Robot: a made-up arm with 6 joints. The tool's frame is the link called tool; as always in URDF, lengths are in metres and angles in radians. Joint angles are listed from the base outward. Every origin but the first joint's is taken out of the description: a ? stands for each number. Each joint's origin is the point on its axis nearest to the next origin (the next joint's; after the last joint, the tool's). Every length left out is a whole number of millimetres.
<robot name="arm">
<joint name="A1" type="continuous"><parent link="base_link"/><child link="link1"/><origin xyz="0 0 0.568" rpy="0 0 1.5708"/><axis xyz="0 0 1"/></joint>
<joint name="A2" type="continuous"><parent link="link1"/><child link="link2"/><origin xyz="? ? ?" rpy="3.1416 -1.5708 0"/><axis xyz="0 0 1"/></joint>
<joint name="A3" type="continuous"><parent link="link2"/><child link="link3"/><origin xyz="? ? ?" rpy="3.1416 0 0"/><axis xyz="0 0 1"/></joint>
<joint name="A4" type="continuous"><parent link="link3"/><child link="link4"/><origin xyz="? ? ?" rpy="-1.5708 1.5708 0"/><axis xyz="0 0 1"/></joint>
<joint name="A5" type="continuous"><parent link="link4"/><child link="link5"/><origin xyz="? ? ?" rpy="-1.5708 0 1.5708"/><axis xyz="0 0 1"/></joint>
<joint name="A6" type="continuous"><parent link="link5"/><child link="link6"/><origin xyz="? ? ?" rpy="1.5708 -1.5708 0"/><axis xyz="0 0 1"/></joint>
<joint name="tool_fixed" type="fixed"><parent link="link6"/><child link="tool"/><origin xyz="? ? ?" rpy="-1.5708 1.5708 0"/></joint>
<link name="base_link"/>
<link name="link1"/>
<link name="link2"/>
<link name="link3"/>
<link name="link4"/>
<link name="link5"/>
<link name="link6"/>
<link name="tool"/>
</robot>
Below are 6 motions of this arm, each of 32 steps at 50 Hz.
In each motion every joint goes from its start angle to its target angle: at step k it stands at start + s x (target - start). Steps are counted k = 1, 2, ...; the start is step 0. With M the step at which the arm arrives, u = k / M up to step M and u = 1 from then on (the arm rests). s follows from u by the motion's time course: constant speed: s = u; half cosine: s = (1 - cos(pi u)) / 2; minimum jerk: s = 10 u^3 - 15 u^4 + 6 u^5.
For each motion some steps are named. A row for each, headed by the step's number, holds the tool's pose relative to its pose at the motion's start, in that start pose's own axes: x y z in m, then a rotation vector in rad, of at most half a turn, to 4 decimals.
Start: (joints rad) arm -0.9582 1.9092 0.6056 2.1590 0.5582 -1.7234
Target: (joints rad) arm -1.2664 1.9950 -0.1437 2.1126 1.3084 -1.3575
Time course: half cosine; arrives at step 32
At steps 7, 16, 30, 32:
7: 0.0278 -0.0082 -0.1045 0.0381 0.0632 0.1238
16: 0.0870 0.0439 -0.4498 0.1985 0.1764 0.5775
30: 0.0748 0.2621 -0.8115 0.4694 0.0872 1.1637
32: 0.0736 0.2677 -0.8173 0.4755 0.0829 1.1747

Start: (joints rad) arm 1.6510 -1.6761 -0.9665 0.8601 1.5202 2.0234
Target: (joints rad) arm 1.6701 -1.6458 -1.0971 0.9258 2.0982 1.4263
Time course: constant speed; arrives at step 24
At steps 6, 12, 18, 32:
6: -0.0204 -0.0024 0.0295 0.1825 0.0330 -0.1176
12: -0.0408 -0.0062 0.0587 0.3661 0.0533 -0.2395
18: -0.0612 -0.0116 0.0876 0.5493 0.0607 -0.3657
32: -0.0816 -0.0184 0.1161 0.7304 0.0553 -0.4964

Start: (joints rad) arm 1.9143 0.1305 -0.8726 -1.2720 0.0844 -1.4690
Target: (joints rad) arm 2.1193 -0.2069 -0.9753 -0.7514 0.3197 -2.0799
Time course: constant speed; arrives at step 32
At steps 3, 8, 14, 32:
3: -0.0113 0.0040 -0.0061 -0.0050 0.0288 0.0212
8: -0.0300 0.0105 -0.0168 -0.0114 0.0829 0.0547
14: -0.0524 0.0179 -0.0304 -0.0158 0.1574 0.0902
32: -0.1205 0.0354 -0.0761 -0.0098 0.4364 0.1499

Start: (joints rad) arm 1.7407 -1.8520 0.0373 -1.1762 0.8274 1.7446
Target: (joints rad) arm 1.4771 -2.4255 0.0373 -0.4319 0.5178 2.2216
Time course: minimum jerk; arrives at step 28
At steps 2, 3, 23, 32:
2: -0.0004 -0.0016 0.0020 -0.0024 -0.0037 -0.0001
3: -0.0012 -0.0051 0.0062 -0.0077 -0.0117 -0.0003
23: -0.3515 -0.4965 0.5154 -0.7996 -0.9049 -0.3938
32: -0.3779 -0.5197 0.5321 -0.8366 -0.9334 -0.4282

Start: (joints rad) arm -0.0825 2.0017 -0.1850 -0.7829 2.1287 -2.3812
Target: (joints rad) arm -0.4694 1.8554 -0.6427 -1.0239 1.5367 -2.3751
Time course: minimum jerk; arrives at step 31
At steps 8, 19, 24, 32:
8: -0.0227 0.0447 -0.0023 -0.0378 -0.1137 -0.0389
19: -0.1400 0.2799 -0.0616 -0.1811 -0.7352 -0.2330
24: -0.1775 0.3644 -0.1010 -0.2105 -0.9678 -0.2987
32: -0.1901 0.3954 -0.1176 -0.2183 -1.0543 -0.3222

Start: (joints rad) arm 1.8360 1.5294 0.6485 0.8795 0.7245 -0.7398
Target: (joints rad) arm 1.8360 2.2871 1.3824 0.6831 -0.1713 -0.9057
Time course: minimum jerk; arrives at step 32
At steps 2, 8, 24, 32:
2: 0.0004 -0.0003 -0.0014 0.0007 0.0013 -0.0016
8: 0.0164 -0.0138 -0.0648 0.0342 0.0614 -0.0725
24: 0.0006 -0.0336 -0.5887 0.3170 0.5308 -0.6245
32: -0.0200 -0.0248 -0.6553 0.3546 0.5927 -0.6960

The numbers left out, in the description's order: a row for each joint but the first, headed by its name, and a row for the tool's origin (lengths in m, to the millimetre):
A2: 0 0 0
A3: 0.821 0 0
A4: 0 -1.028 0
A5: -0.211 0 0
A6: 0 0 0
tool: 0 0 0

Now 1 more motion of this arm.
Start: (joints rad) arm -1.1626 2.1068 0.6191 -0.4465 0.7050 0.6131
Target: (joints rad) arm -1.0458 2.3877 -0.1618 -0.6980 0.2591 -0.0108
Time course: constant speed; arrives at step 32
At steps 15, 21, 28, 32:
15: -0.4031 0.0062 -0.3971 0.1897 0.6802 0.0715
21: -0.5936 -0.0323 -0.4951 0.2503 0.9540 0.0159
28: -0.8216 -0.1002 -0.5581 0.3027 1.2612 -0.1126
32: -0.9498 -0.1474 -0.5686 0.3217 1.4262 -0.2169

